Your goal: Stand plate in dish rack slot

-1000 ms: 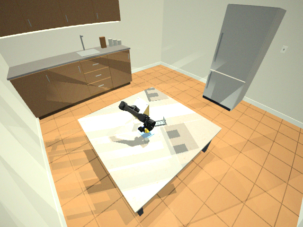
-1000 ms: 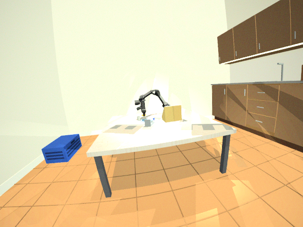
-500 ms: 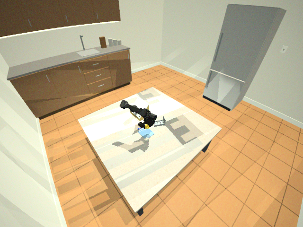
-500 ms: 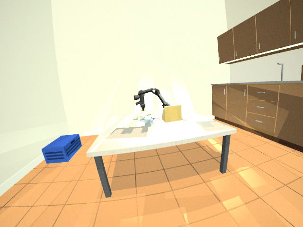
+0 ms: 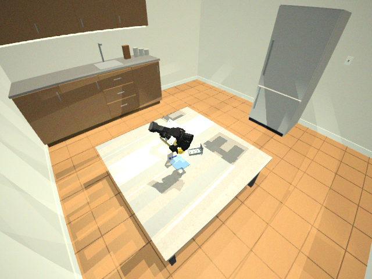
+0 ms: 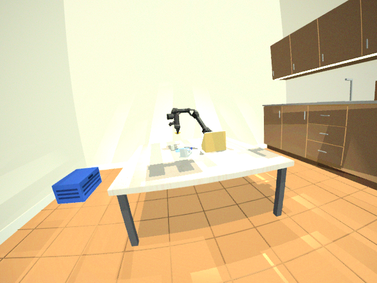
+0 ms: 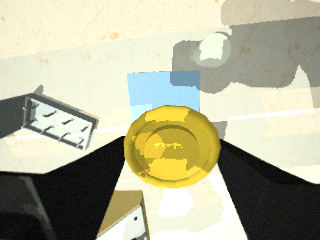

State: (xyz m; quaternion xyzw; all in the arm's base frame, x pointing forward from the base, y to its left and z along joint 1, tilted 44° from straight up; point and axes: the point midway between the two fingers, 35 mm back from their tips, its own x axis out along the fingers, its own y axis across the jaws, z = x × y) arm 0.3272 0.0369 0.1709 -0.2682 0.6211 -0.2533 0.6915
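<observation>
Now: gripper tip 220 mm to the right of the dish rack, 160 mm above it and 60 mm past it. From my gripper tip the other things lie so: small white cup 160 mm below, 70 mm ahead, 60 mm to the right; plate 10 mm above.
</observation>
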